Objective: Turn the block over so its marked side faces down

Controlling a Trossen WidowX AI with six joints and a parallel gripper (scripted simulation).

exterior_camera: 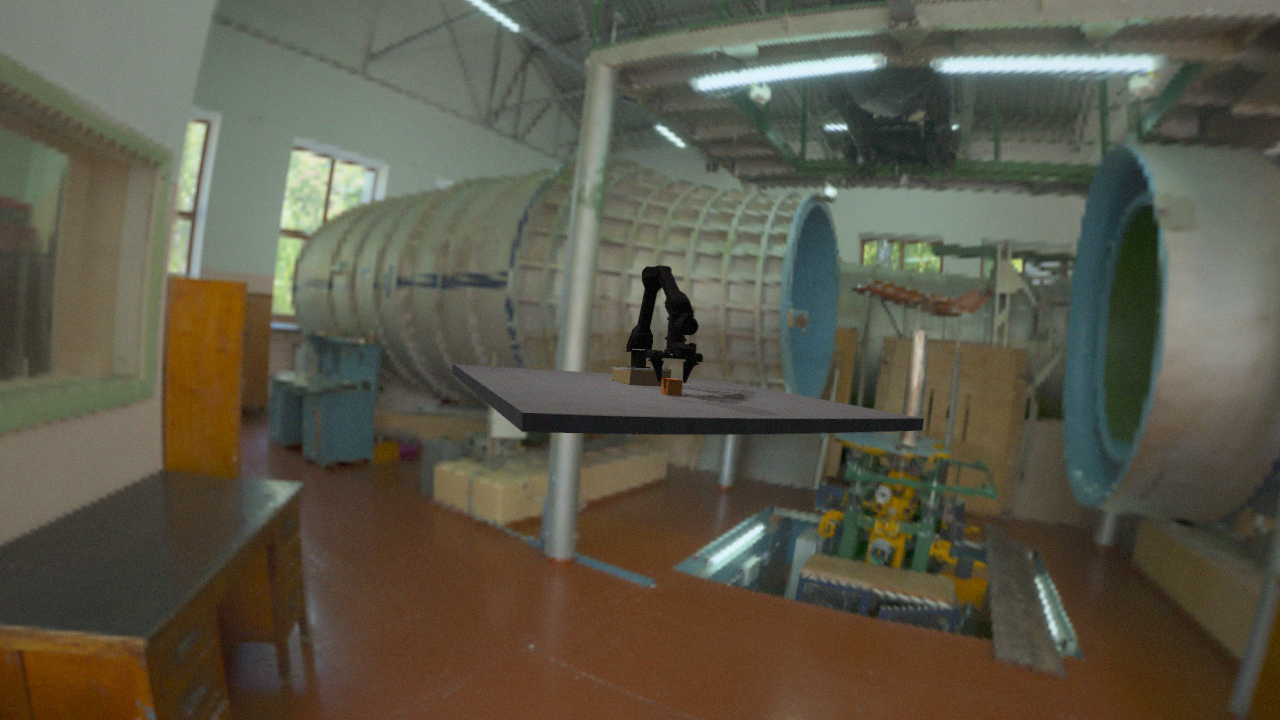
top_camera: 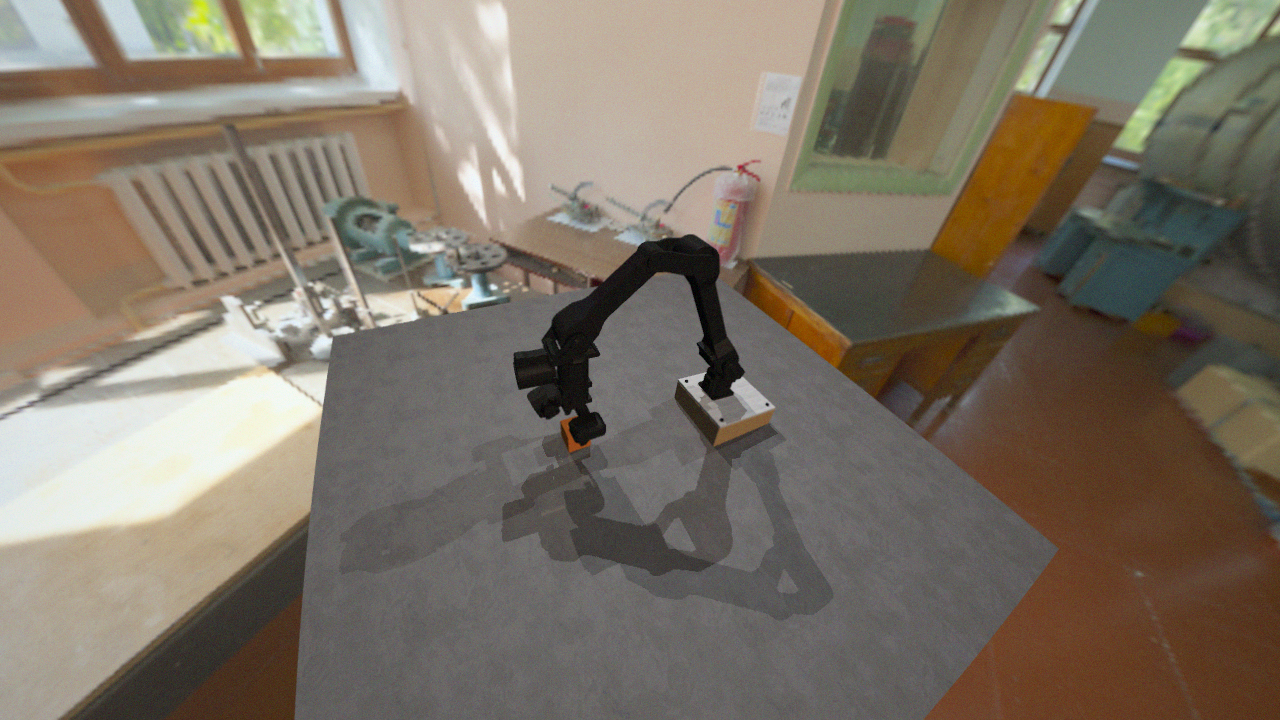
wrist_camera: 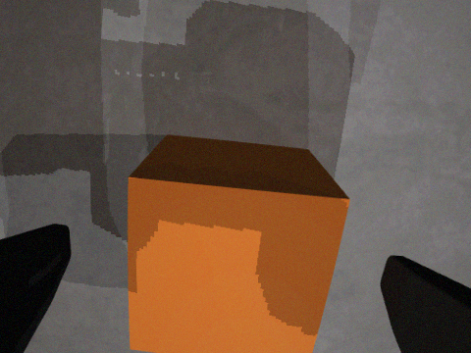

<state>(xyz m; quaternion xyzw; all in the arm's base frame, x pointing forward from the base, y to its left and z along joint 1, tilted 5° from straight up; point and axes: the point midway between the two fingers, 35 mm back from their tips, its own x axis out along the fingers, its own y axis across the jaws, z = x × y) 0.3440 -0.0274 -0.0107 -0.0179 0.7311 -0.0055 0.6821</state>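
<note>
Now: the block 1 cm behind my gripper tip and 1 cm below it.
</note>
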